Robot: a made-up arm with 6 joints. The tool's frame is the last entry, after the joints. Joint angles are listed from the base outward.
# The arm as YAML. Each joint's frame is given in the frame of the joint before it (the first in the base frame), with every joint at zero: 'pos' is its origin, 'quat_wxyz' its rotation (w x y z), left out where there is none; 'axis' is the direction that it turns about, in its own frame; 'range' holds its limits. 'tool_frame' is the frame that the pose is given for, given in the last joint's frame.
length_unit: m
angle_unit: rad
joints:
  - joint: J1
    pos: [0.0, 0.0, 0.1]
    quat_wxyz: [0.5, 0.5, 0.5, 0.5]
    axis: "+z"
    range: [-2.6, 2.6]
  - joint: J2
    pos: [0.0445, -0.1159, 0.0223]
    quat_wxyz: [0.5, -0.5, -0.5, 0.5]
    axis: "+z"
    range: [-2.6, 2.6]
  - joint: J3
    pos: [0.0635, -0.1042, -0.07]
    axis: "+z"
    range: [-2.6, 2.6]
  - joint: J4
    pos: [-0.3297, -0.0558, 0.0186]
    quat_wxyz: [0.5, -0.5, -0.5, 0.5]
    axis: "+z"
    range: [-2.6, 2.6]
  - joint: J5
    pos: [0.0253, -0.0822, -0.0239]
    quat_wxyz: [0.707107, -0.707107, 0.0, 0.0]
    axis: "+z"
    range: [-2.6, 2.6]
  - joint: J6
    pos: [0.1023, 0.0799, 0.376]
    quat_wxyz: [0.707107, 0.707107, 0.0, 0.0]
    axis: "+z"
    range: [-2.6, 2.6]
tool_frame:
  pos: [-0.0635, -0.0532, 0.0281]
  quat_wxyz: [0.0, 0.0, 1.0, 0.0]
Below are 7 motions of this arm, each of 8 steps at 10 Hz.
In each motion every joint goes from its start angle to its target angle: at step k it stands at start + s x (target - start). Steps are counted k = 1, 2, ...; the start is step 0. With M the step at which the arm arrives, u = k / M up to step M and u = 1 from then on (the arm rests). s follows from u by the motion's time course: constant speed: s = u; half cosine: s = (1 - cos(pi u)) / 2; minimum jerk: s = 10 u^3 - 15 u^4 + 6 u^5.
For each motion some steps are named. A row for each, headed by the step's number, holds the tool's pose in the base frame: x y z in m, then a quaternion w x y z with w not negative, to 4 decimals.
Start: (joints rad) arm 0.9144 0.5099 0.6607 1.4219 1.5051 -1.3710
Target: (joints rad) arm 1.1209 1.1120 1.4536 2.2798 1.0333 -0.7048
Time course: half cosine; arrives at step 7
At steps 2, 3, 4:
2: 0.3878 -0.2434 0.3595 0.3000 0.7945 -0.5186 0.0988
3: 0.2677 -0.3337 0.3380 0.2069 0.7801 -0.5902 0.0163
4: 0.1297 -0.3889 0.2882 0.0687 0.7646 -0.6390 -0.0481

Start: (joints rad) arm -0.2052 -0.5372 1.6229 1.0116 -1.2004 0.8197
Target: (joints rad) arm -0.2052 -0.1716 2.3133 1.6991 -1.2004 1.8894
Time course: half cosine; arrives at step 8
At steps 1, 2, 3, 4, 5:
1: 0.5667 0.2687 -0.0716 0.1380 0.3032 -0.7893 -0.5159
2: 0.5766 0.2751 -0.0086 0.0492 0.3804 -0.7576 -0.5281
3: 0.5761 0.2846 0.0910 0.0810 -0.4913 0.6878 0.5282
4: 0.5493 0.2936 0.2122 0.2245 -0.6081 0.5728 0.5018
5: 0.4922 0.2975 0.3303 0.3506 -0.7019 0.4267 0.4498

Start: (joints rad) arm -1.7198 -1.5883 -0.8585 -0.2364 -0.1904 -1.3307
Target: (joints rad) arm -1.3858 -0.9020 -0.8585 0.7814 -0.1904 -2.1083
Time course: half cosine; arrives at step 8
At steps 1, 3, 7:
1: -0.0246 -0.0260 -0.3203 0.6924 0.1737 0.6400 -0.2842
3: -0.1036 -0.0644 -0.3561 0.6785 0.1252 0.6937 -0.2068
7: -0.1768 -0.2365 -0.4015 0.6553 -0.0002 0.7546 -0.0340

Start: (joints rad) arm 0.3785 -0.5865 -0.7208 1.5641 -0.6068 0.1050
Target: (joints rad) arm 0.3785 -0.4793 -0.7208 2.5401 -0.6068 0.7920
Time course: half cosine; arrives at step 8
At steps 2, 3, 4, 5, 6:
2: -0.0553 0.3279 -0.2899 0.6796 -0.5134 0.2479 -0.4617
3: -0.0518 0.3013 -0.3072 0.5988 -0.5691 0.1933 -0.5294
4: -0.0490 0.2690 -0.3246 0.4915 -0.6239 0.1223 -0.5952
5: -0.0476 0.2354 -0.3389 0.3738 -0.6660 0.0460 -0.6439
6: -0.0476 0.2058 -0.3485 0.2679 -0.6915 -0.0211 -0.6705

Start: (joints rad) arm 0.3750 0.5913 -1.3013 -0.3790 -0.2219 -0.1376
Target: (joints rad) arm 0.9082 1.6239 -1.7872 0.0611 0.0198 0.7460
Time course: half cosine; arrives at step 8
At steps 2, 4, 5, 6, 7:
2: -0.1692 0.3416 0.0899 0.9241 0.2777 0.1782 0.1927
4: -0.1581 0.3637 0.1197 0.9343 0.3058 0.1823 -0.0166
5: -0.1507 0.3762 0.1423 0.9136 0.3290 0.1980 -0.1336
6: -0.1429 0.3866 0.1655 0.8806 0.3506 0.2201 -0.2307
7: -0.1366 0.3932 0.1833 0.8505 0.3650 0.2396 -0.2932

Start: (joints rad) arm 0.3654 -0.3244 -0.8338 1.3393 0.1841 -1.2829
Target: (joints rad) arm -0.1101 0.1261 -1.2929 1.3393 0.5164 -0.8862
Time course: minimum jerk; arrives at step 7
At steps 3, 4, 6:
3: 0.0540 0.2982 -0.3577 0.7849 0.1411 0.5939 -0.1066
4: 0.0439 0.2276 -0.3737 0.7666 0.0941 0.6010 -0.2057
6: 0.0273 0.1382 -0.3802 0.7299 0.0354 0.5963 -0.3323

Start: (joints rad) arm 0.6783 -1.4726 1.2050 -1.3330 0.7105 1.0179
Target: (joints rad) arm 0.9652 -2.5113 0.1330 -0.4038 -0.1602 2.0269
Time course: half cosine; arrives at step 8
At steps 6, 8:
6: -0.1186 0.0427 0.3278 0.5972 -0.2901 0.7478 0.0032
8: -0.0475 0.0280 0.3883 0.5477 -0.4390 0.7122 -0.0095

